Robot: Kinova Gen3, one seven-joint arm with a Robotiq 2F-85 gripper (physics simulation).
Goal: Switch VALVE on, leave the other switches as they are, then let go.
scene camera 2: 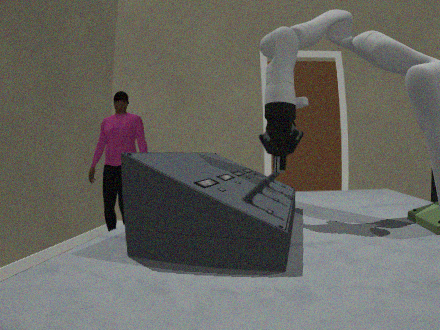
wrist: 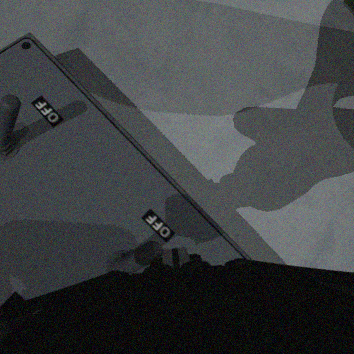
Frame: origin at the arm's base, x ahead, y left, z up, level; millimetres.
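Seen in the pictures: gripper, fingertip midpoint: (scene camera 2: 279, 172) (wrist: 175, 264).
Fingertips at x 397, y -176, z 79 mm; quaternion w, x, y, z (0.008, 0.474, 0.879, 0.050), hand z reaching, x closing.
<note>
A point is followed by its place in that frame.
The dark sloped switch console (scene camera 2: 200, 220) {y 76, x 571, z 30 mm} (wrist: 75, 185) {y -258, x 391, z 41 mm} stands on the table. My gripper (scene camera 2: 280, 167) {y -176, x 397, z 79 mm} (wrist: 175, 264) {y -176, x 397, z 79 mm} is shut and empty, pointing down low over the console's sloped face. In the wrist view a lever (wrist: 148, 252) {y -195, x 395, z 86 mm} lies right beside the fingertips, on their left, near an OFF label (wrist: 158, 225) {y -191, x 390, z 32 mm}. Whether they touch cannot be told. Another lever (wrist: 8, 120) {y -305, x 368, z 78 mm} stands at the left edge, near a second OFF label (wrist: 47, 111) {y -305, x 354, z 32 mm}. In the scene view the lever handles (scene camera 2: 262, 186) {y 39, x 476, z 73 mm} overlap just below the fingertips. The VALVE name label cannot be read in either view.
Small framed plates (scene camera 2: 206, 183) {y 14, x 562, z 77 mm} sit higher on the console's slope. A green block (scene camera 2: 427, 218) {y -15, x 86, z -22 mm} lies on the table (scene camera 2: 350, 285) {y 178, x 385, z -43 mm} at the right. A person in a pink top (scene camera 2: 121, 137) stands behind the console on the left. A brown door (scene camera 2: 317, 125) is behind the arm.
</note>
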